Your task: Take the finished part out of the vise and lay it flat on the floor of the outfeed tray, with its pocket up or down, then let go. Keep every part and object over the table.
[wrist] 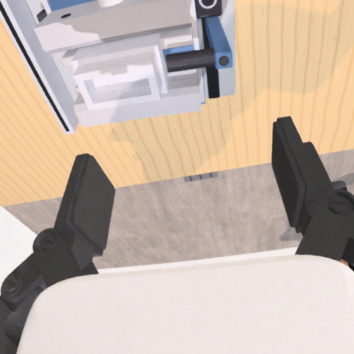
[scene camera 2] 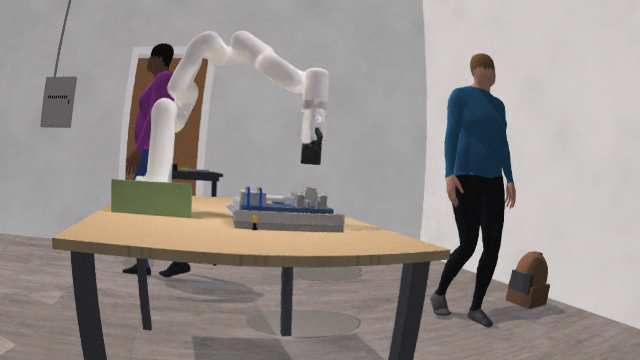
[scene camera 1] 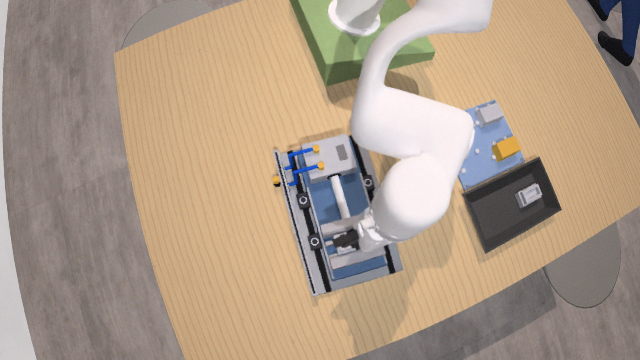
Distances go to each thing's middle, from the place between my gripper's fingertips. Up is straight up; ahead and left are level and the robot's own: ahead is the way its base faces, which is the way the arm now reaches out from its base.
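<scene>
Blue board [scene camera 1: 480, 167]: 340 mm to the left of my hand, 180 mm below, 110 mm behind. Machine base [scene camera 1: 299, 213]: 170 mm below my hand, 80 mm behind, 40 mm to the right.
</scene>
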